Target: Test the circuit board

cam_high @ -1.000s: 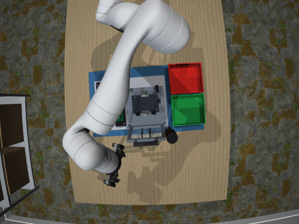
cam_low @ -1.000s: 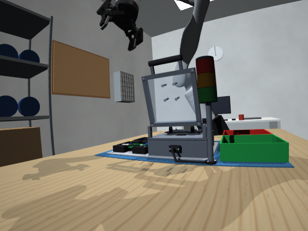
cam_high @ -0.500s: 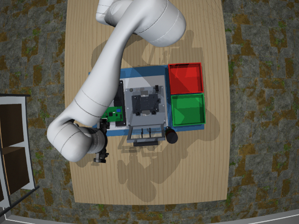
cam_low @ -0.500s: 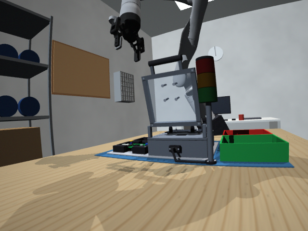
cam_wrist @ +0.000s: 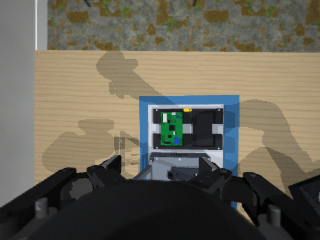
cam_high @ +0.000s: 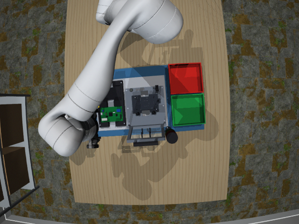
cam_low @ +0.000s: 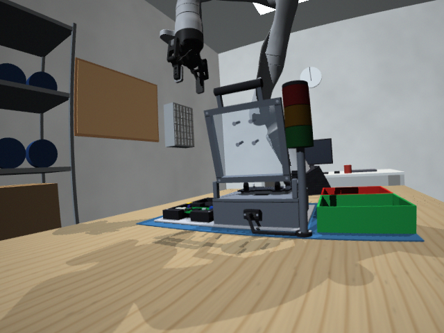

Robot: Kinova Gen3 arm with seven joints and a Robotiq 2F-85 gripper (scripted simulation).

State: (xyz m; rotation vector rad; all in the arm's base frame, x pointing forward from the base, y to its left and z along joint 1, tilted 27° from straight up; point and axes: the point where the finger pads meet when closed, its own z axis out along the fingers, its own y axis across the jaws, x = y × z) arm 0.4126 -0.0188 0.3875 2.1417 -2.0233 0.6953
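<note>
My gripper is now 31 cm above the green circuit board, 2 cm past it and 1 cm to the left of it. From my hand the other things lie so: black hook (24 cm below, 22 cm to the left, 12 cm behind); then clear lid (16 cm to the left, 15 cm below, 6 cm ahead); then green bin (36 cm to the left, 32 cm below, 2 cm behind).
</note>
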